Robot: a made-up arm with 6 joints.
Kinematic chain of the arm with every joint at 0, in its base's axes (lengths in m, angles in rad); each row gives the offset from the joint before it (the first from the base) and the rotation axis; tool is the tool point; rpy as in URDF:
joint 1: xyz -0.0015 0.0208 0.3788 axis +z
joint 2: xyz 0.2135 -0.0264 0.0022 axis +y
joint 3: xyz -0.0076 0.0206 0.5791 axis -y
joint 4: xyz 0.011 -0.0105 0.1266 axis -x
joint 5: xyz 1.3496 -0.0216 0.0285 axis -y
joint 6: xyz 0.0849 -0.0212 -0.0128 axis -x
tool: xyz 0.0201 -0.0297 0.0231 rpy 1.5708 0 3.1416
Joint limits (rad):
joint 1: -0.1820..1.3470
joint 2: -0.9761..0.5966
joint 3: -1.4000..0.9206
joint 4: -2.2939..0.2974
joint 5: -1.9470..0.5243
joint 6: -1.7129..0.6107
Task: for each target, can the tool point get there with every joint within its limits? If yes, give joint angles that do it. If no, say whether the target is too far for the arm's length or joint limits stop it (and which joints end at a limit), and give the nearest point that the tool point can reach.
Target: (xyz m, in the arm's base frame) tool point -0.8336 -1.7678 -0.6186
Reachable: no: joint limits stop it (at a limit: joint 1, joint 2, joint 3, joint 5) | nearest point 0.0015 -0.1111 -0.4924 | short by 1.860 m
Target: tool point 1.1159 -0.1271 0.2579
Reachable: yes | joints -0.0486 -0.6622 -1.1235 -0.0365 -1.0617 -0.8377
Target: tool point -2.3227 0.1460 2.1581
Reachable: no: too far | nearest point -0.9592 0.0725 1.9887 | short by 1.376 m
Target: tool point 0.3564 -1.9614 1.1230
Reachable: no: joint limits stop it (at a limit: joint 1, joint 2, joint 3, joint 5) | nearest point -0.1355 -0.9179 1.9928 | short by 1.445 m
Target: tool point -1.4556 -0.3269 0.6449
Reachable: no: joint limits stop it (at a limit: joint 2, joint 3, joint 4, joint 5, joint 6) | nearest point -0.7717 -0.1634 1.8746 | short by 1.417 m
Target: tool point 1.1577 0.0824 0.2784
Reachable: yes | joints 0.1056 -0.8257 -1.2219 -0.6156 -0.5718 0.3234
